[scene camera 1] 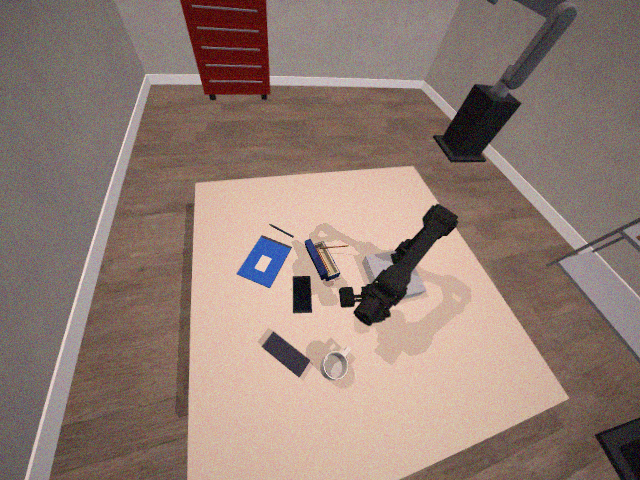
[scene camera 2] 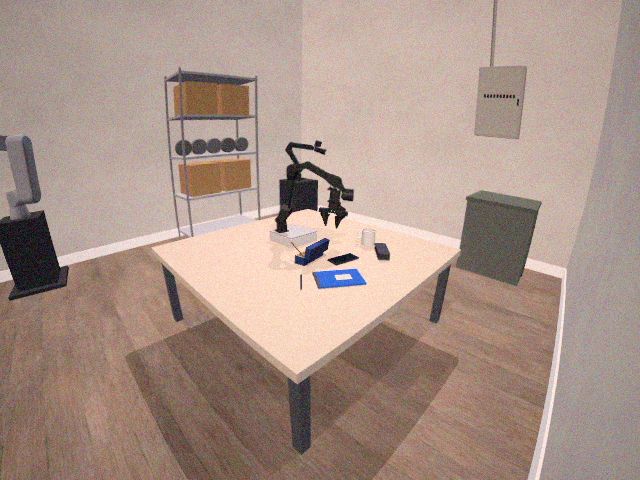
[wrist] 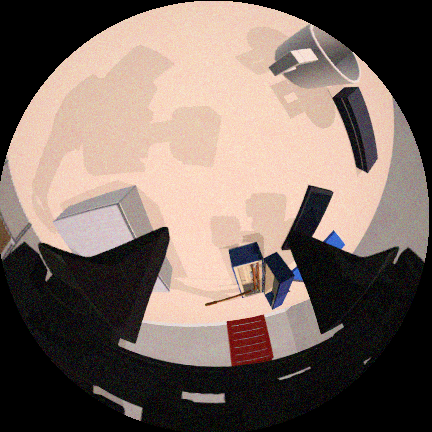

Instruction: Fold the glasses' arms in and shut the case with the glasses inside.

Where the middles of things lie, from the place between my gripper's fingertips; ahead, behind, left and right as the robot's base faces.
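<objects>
Measured from my hand, the black phone (wrist: pixel 315 201) is 19 cm ahead and 8 cm to the right, and it sits 11 cm below. I see the white mug (wrist: pixel 305 64) 18 cm to the left of my hand and 11 cm ahead of it, 6 cm below. Then there is the dark flat box (wrist: pixel 349 101), which from my hand is 27 cm ahead, 13 cm to the left and 9 cm below.
</objects>
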